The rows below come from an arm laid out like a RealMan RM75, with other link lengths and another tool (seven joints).
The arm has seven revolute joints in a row. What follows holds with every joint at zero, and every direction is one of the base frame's. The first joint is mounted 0.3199 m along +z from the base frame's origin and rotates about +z. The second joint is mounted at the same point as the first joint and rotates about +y. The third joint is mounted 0.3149 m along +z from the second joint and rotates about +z. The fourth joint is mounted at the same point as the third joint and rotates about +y. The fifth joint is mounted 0.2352 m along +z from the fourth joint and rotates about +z. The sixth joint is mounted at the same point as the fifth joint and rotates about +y. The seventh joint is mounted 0.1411 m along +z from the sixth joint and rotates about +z. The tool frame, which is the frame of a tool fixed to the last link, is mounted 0.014 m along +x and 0.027 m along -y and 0.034 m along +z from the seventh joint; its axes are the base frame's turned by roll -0.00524, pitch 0 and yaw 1.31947 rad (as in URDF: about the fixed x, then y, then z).
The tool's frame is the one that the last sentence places.
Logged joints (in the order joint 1, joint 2, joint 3, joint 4, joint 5, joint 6, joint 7), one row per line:
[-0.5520, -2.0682, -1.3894, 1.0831, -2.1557, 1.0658, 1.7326]
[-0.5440, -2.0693, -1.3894, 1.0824, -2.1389, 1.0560, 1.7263]
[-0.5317, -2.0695, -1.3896, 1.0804, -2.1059, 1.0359, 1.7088]
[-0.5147, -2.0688, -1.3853, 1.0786, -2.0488, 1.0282, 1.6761]
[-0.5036, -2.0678, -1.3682, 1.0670, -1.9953, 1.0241, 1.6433]
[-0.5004, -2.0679, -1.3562, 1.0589, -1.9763, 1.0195, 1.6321]
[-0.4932, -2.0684, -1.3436, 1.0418, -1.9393, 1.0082, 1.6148]
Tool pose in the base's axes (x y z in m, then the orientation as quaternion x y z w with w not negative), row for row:
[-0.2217, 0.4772, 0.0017, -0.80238, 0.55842, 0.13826, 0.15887]
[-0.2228, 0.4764, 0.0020, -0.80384, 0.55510, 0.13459, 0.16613]
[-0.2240, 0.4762, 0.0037, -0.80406, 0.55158, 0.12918, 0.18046]
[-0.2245, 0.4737, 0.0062, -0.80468, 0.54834, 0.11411, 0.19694]
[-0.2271, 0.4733, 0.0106, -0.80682, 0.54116, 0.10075, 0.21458]
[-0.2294, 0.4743, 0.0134, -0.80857, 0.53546, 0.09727, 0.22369]
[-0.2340, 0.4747, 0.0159, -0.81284, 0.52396, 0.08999, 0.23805]
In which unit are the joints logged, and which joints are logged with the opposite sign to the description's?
The joints are logged in radians. Opposite sign: joint 3, joint 5, joint 7.
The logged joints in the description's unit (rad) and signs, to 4 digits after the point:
[-0.5520, -2.0682, 1.3894, 1.0831, 2.1557, 1.0658, -1.7326]
[-0.5440, -2.0693, 1.3894, 1.0824, 2.1389, 1.0560, -1.7263]
[-0.5317, -2.0695, 1.3896, 1.0804, 2.1059, 1.0359, -1.7088]
[-0.5147, -2.0688, 1.3853, 1.0786, 2.0488, 1.0282, -1.6761]
[-0.5036, -2.0678, 1.3682, 1.0670, 1.9953, 1.0241, -1.6433]
[-0.5004, -2.0679, 1.3562, 1.0589, 1.9763, 1.0195, -1.6321]
[-0.4932, -2.0684, 1.3436, 1.0418, 1.9393, 1.0082, -1.6148]

